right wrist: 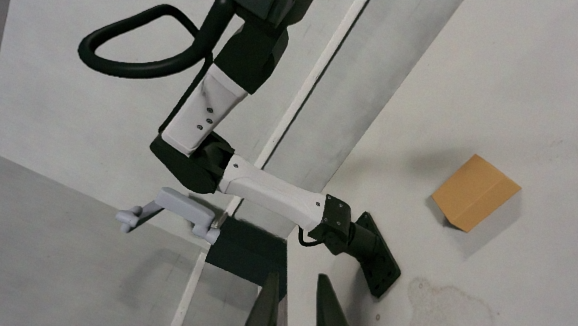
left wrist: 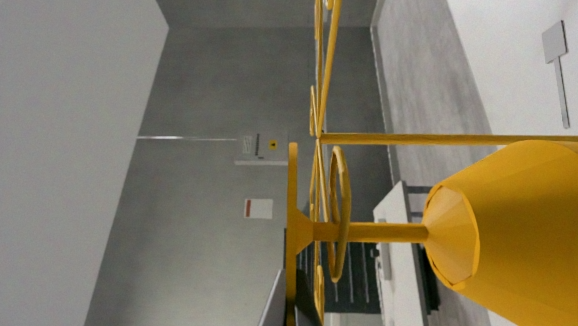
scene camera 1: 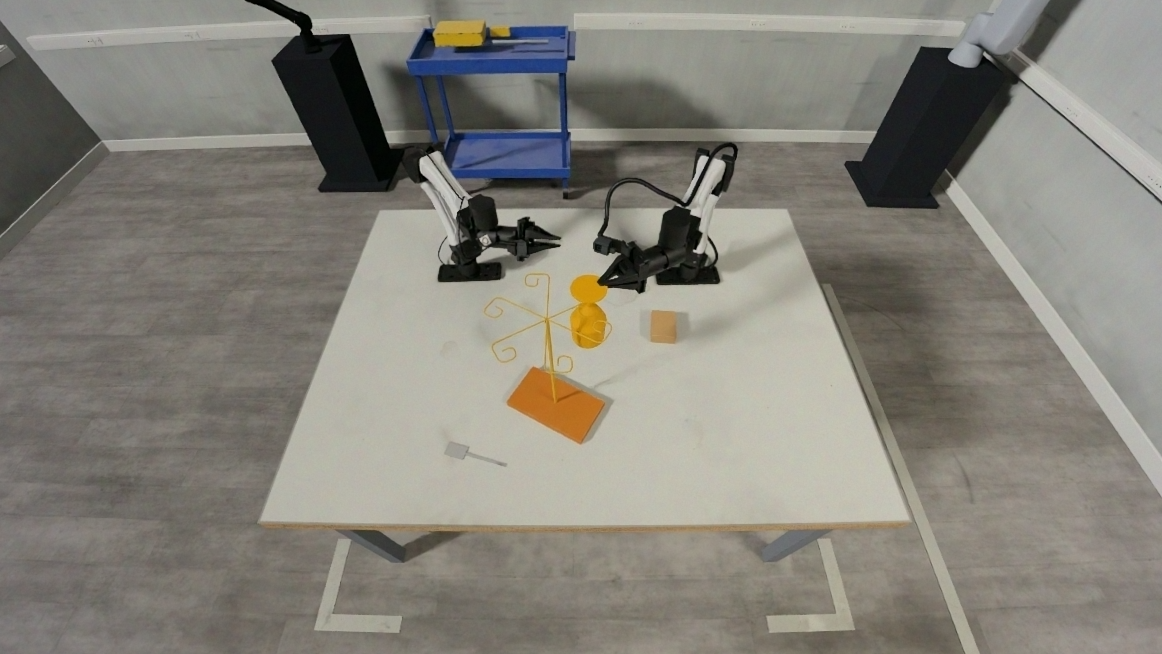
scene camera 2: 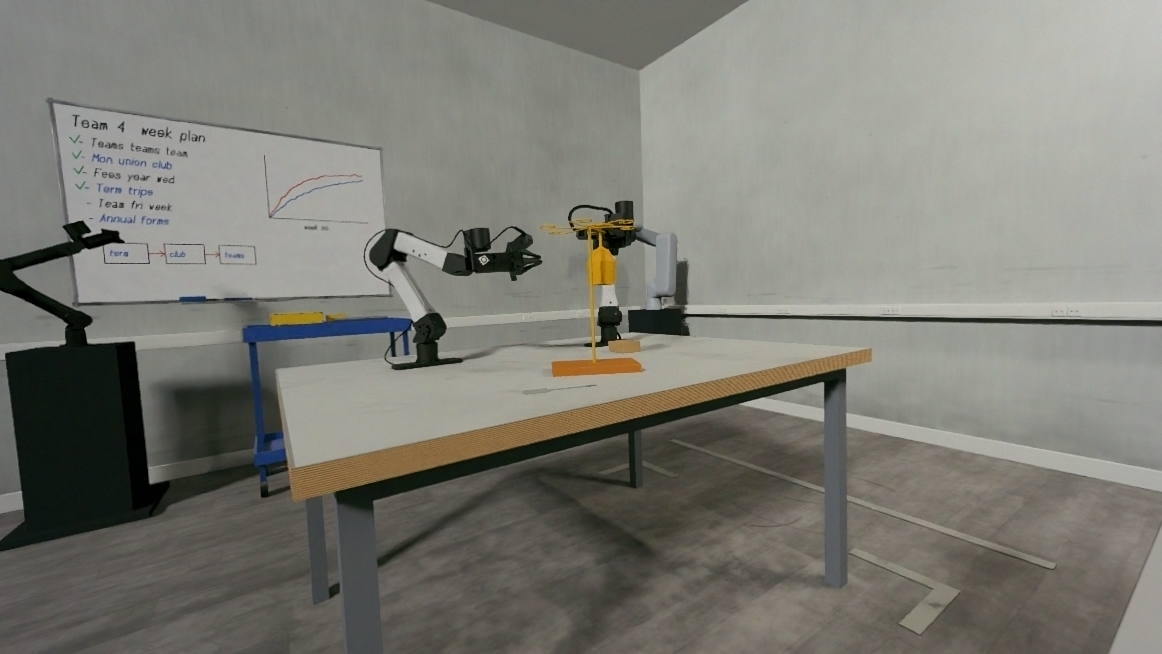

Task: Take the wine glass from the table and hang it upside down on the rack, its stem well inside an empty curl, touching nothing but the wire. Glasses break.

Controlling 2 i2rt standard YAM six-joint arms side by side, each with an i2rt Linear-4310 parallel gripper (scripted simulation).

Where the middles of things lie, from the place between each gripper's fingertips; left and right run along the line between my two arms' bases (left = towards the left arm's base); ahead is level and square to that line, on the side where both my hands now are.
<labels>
I see my left gripper (scene camera 1: 598,284) 6 cm above the yellow wine glass (scene camera 1: 585,289), 3 cm to the left of it and 2 cm short of it. Also, from my left hand: tan block (scene camera 1: 662,323) (37 cm below, 19 cm to the left, 17 cm behind).
Now: the yellow wine glass 22 cm ahead of my right hand (scene camera 2: 541,259), 8 cm to the left of it and 1 cm above it. Round my right hand: tan block 3 cm ahead, 29 cm to the left, 29 cm below.
</labels>
